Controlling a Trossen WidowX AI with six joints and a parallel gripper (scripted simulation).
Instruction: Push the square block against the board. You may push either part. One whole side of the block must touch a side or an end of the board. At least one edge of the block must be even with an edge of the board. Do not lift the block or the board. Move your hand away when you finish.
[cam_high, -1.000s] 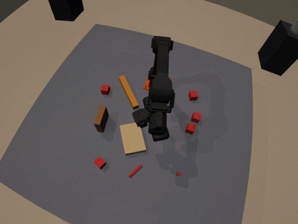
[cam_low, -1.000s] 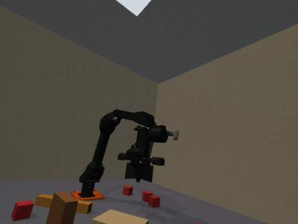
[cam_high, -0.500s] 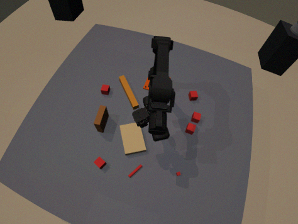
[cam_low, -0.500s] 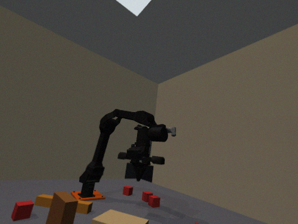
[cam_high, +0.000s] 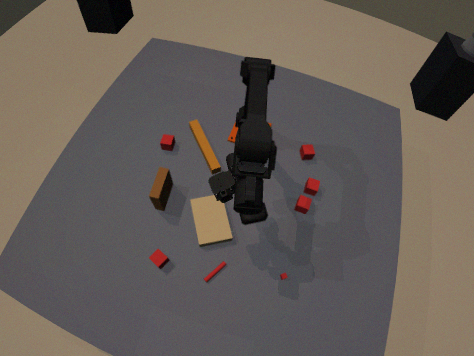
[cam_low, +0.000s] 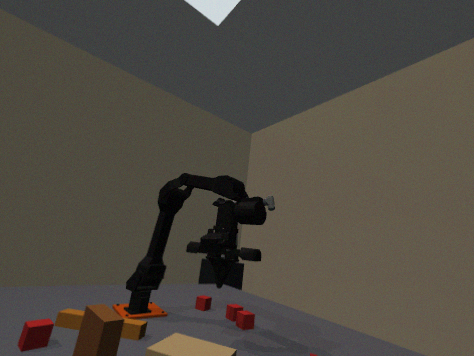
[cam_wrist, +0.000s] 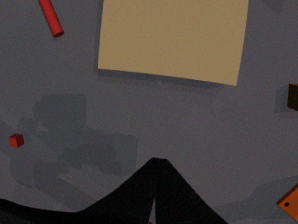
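Right now the brown square block is 25 cm to the right of my gripper tip and 8 cm below it. The rest, counted from my gripper tip: tan square block (4 cm ahead, 8 cm to the right, 12 cm below); tiny red cube (16 cm ahead, 17 cm to the left, 12 cm below); thin red stick (19 cm ahead, 3 cm to the right, 12 cm below).
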